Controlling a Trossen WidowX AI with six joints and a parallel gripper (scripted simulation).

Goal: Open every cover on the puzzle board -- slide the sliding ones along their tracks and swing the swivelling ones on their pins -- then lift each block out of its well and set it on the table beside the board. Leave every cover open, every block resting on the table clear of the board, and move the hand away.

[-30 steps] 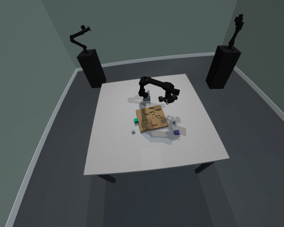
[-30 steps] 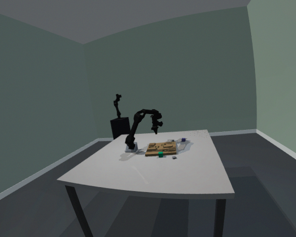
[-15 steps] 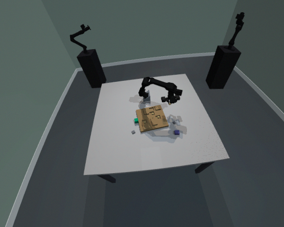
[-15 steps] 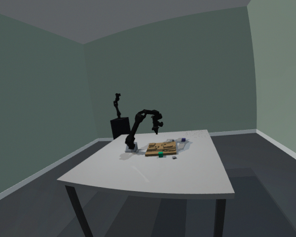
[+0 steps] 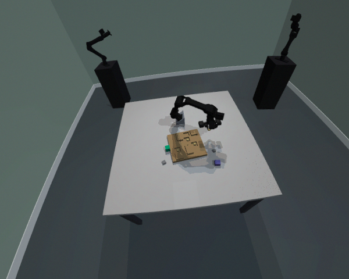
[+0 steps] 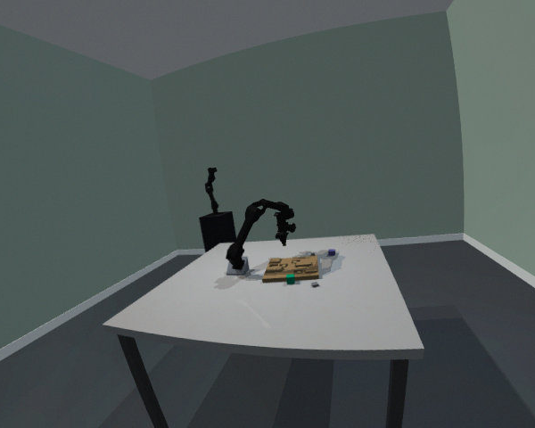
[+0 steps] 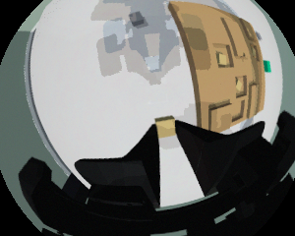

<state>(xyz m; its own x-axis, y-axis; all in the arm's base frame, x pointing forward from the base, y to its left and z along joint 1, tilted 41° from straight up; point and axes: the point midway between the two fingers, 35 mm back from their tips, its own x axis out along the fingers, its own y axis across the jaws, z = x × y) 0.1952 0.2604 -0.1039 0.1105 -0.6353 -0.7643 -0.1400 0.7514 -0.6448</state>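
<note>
Right now my gripper tip is 20 cm to the left of the tan puzzle board, 11 cm short of it and 6 cm above it. The rest, counted from my gripper tip: green block (37 cm to the right, 15 cm ahead, 7 cm below); purple block (30 cm ahead, 7 cm below, 5 cm to the left).
</note>
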